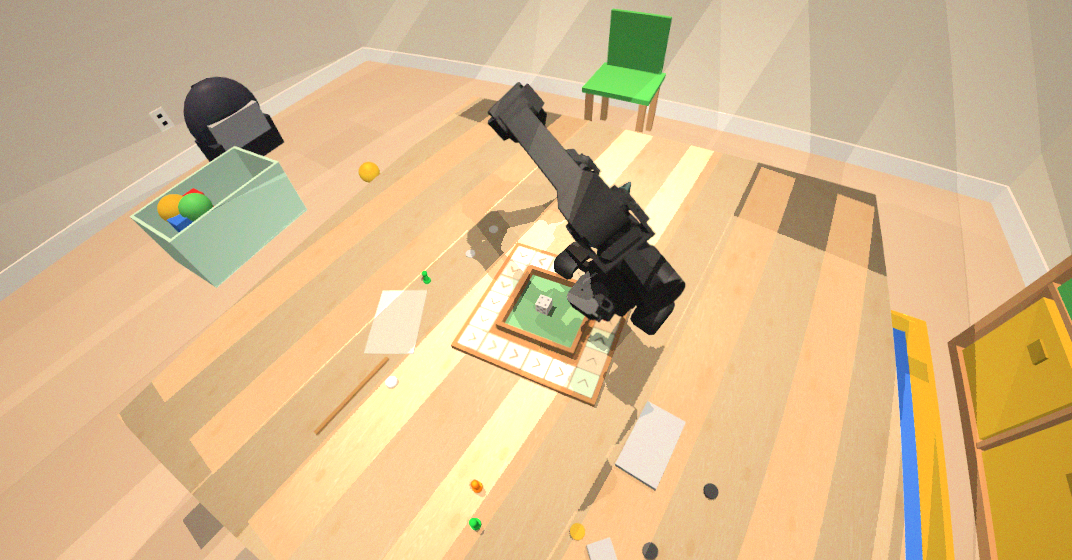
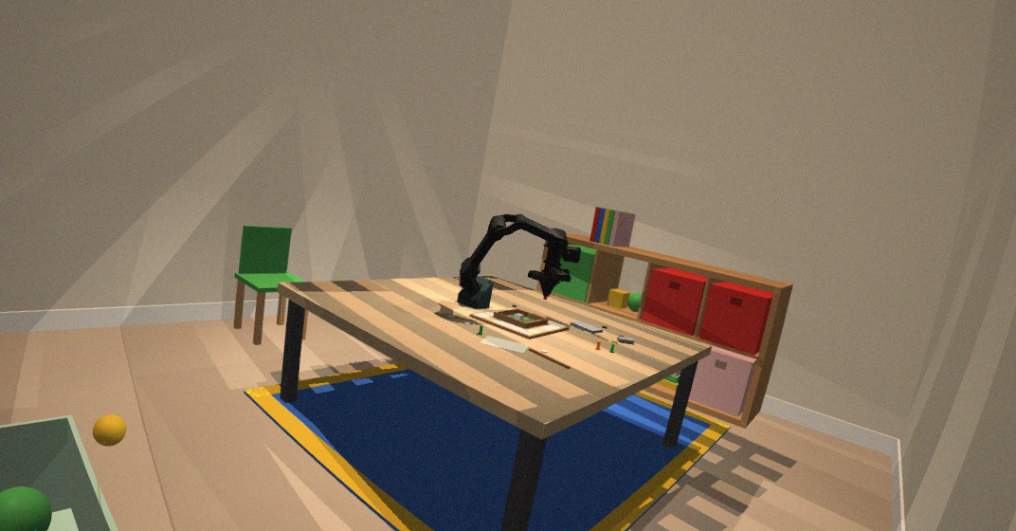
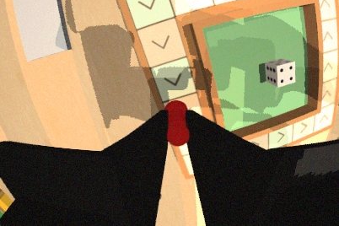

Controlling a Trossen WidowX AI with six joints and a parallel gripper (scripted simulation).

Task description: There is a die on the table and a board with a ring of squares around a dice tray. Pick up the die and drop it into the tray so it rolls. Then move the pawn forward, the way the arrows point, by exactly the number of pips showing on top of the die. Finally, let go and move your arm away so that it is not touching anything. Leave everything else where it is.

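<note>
Now: gripper tip 10 mm past the green dice tray, 120 mm to the left of it and 100 mm above it. The rest, counted from my gripper tip: grey card (120 mm ahead, 150 mm to the left, 100 mm below); white die (10 mm behind, 130 mm to the right, 80 mm below); red pawn (right at my gripper tip).
</note>
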